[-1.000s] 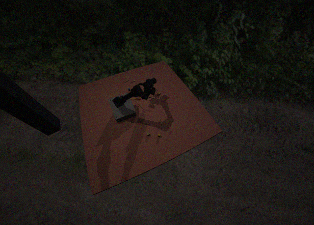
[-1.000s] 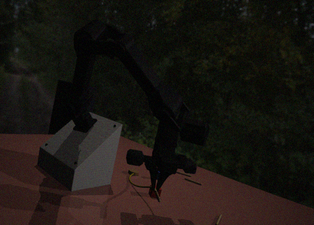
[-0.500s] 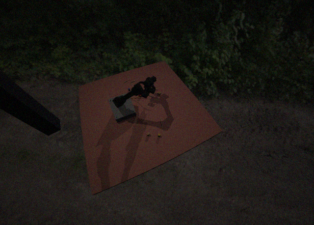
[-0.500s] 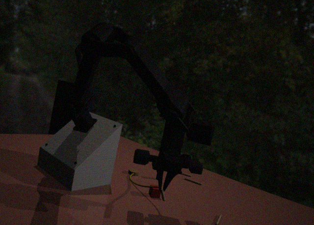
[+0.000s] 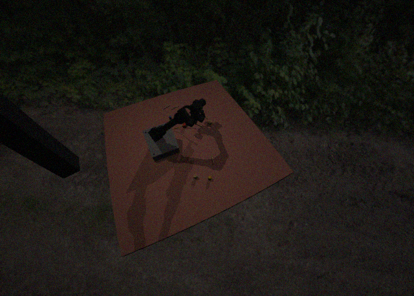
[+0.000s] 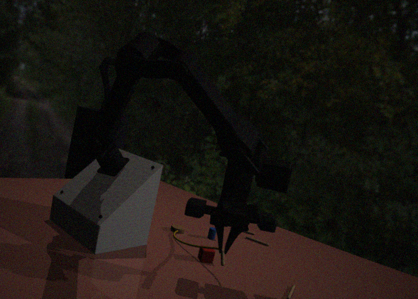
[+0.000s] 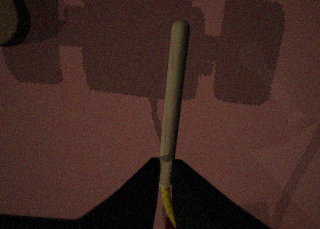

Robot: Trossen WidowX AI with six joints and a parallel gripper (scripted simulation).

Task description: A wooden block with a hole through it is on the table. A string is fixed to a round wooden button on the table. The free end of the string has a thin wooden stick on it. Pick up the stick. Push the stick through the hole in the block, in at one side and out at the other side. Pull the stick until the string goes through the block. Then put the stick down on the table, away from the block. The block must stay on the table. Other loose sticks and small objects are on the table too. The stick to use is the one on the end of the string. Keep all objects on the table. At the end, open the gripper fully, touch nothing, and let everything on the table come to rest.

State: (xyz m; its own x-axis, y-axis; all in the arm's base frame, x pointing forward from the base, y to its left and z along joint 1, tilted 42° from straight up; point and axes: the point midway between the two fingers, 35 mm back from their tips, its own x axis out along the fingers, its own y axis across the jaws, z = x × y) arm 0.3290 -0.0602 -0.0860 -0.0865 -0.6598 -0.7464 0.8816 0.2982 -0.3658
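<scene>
Right now my gripper tip is 8 cm to the right of the small red block, 7 cm past it and 5 cm above it. From my gripper tip the other things lie so: thin wooden stick 1 cm to the right, 1 cm ahead; then flat piece 23 cm behind, 18 cm to the left, 6 cm below.
</scene>
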